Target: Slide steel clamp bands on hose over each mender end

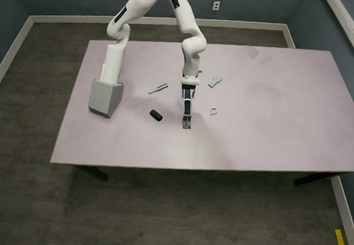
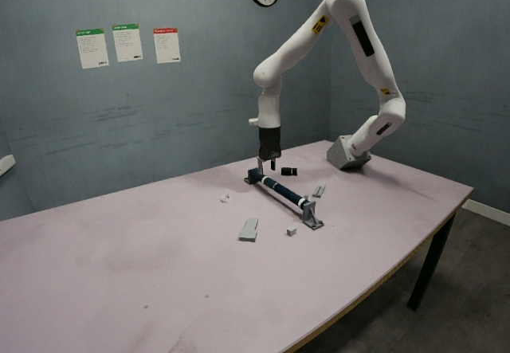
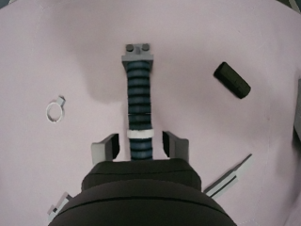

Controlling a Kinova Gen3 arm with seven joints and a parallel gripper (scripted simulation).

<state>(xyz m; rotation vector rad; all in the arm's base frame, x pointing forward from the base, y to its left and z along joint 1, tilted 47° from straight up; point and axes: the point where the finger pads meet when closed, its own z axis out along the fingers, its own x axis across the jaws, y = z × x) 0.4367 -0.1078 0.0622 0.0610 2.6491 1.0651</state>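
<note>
My gripper is now 7 cm short of the grey block, 26 cm to the right of it and 10 cm above it.
</note>
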